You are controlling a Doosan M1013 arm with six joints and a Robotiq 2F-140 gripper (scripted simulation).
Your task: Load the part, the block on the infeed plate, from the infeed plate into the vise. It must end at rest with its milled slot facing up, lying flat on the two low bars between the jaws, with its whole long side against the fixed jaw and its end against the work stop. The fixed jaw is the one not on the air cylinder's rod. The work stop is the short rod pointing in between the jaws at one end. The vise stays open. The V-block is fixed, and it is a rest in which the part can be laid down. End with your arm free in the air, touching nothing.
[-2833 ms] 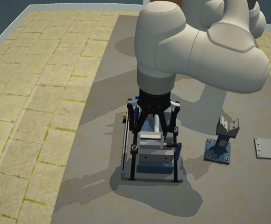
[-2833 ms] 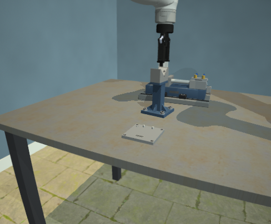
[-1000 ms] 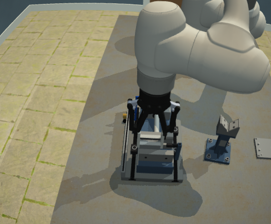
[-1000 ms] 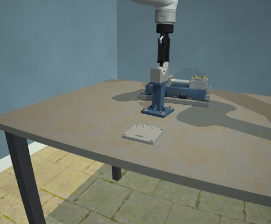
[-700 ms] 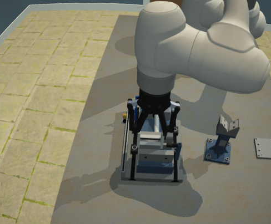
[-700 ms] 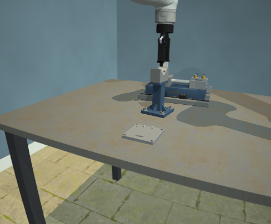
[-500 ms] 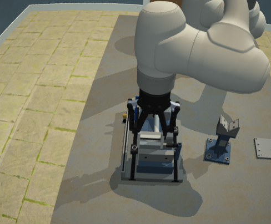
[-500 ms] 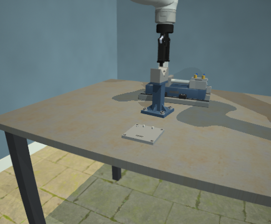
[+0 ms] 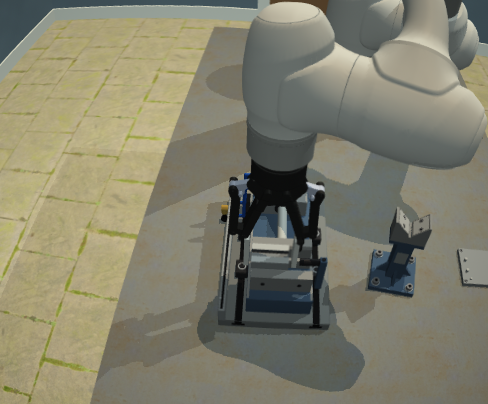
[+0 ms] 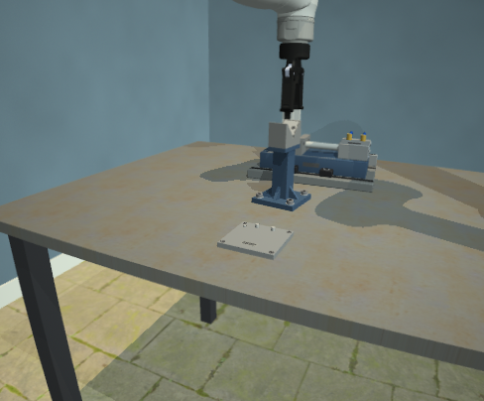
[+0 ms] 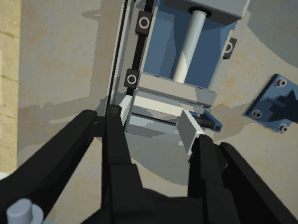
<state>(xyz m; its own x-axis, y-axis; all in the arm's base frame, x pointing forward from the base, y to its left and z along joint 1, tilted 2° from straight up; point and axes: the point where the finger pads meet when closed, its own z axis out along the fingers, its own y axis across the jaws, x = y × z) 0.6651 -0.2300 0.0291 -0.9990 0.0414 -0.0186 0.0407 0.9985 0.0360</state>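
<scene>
My hand is 20 mm above the part. Round my hand: work stop (70 mm to the left, 30 mm below); moving jaw (40 mm below, 30 mm behind, 20 mm to the left); fixed jaw (40 mm below, 30 mm ahead, 20 mm to the left).
</scene>
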